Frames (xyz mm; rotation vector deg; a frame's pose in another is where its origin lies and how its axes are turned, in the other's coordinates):
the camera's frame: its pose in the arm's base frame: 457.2 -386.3 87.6 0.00 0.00 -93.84
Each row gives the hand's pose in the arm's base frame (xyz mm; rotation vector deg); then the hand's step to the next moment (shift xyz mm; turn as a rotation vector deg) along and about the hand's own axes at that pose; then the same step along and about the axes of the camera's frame.
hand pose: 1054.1 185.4 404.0 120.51 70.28 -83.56
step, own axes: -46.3 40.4 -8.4 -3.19 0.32 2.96
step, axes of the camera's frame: 38.0 33.8 35.5 3.76 -1.70 1.42
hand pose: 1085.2 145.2 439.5 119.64 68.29 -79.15
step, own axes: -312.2 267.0 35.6 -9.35 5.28 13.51
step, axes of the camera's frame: 307.0 164.6 220.6 16.76 -3.86 1.35
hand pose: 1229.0 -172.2 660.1 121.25 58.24 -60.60
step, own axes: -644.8 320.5 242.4 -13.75 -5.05 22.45
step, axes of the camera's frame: 606.3 -55.6 454.4 20.22 -17.56 -1.20
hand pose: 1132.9 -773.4 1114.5 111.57 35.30 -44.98
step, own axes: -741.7 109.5 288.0 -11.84 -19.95 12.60
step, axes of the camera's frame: 413.8 -475.2 498.0 5.00 -24.86 -7.34
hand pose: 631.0 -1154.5 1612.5 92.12 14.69 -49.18
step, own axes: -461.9 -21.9 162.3 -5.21 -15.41 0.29
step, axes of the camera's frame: 34.9 -397.0 285.2 -4.11 -13.36 -8.32
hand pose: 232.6 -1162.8 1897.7 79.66 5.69 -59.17
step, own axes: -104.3 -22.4 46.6 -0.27 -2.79 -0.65
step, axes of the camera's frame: -13.9 -99.6 58.6 -1.02 -1.69 -2.09
